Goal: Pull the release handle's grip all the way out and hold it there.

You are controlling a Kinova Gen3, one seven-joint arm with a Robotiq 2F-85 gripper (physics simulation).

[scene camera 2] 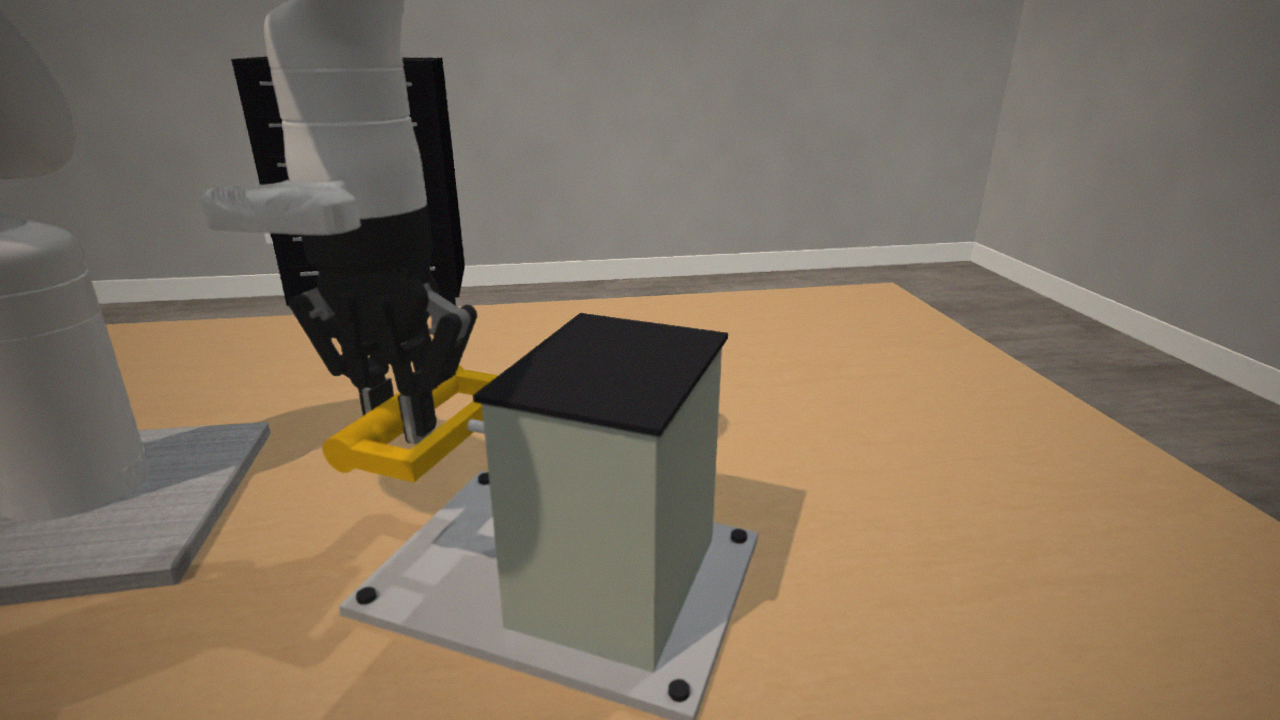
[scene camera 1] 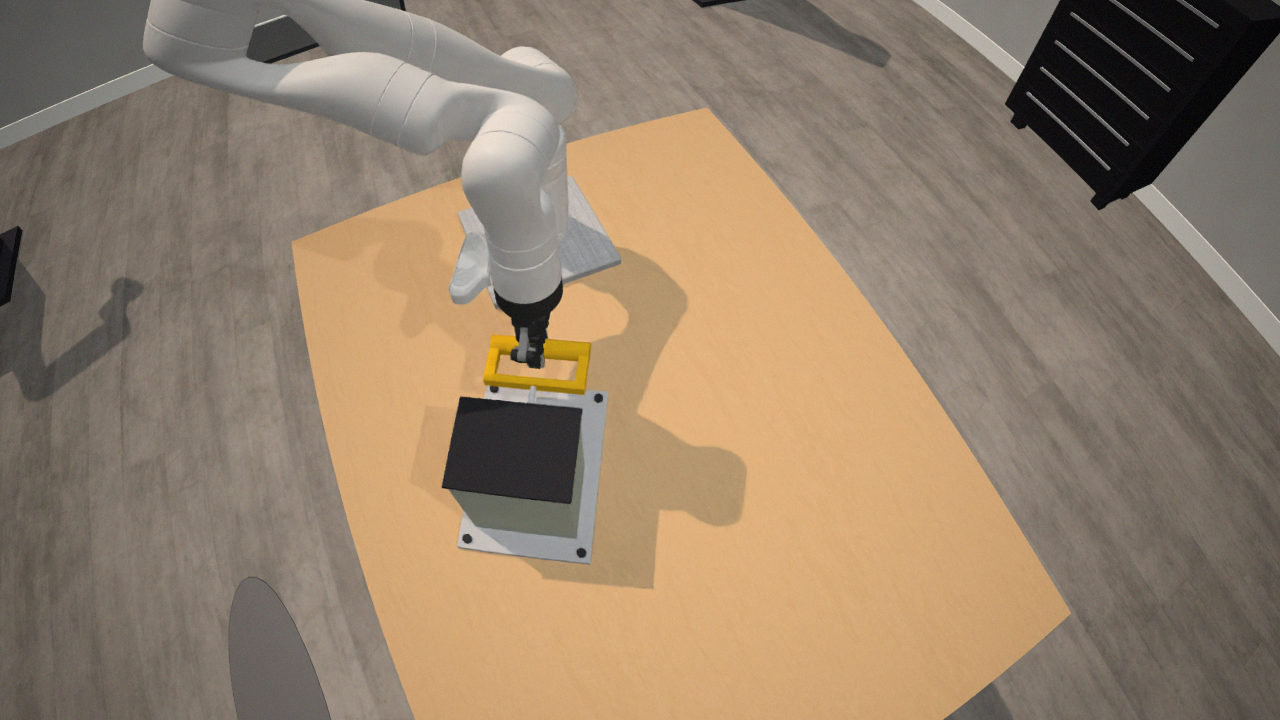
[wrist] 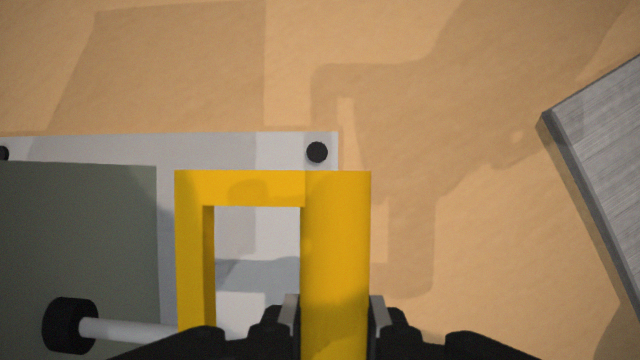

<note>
I see my gripper (scene camera 2: 402, 435) and a light grey base plate (scene camera 1: 594, 403).
My gripper also shows in scene camera 1 (scene camera 1: 538, 355) and in the wrist view (wrist: 333, 318). The light grey base plate shows as well in the wrist view (wrist: 304, 151).
</note>
